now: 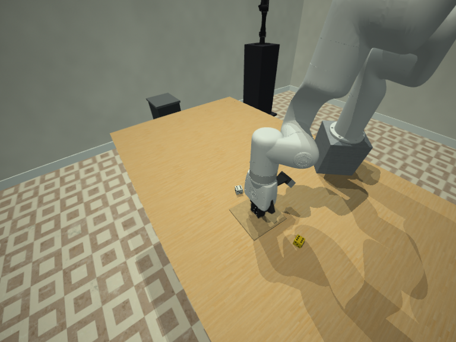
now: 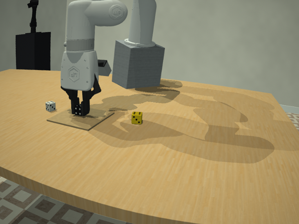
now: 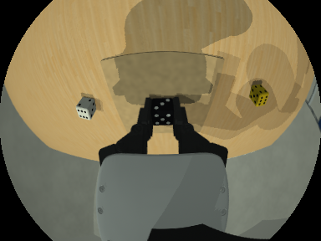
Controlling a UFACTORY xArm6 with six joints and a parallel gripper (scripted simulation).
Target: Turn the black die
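Right now my hand is 10 mm above the black die. Round my hand: yellow die (20 mm behind, 150 mm to the left, 20 mm below); tan mat (30 mm below); white die (20 mm behind, 120 mm to the right, 20 mm below).
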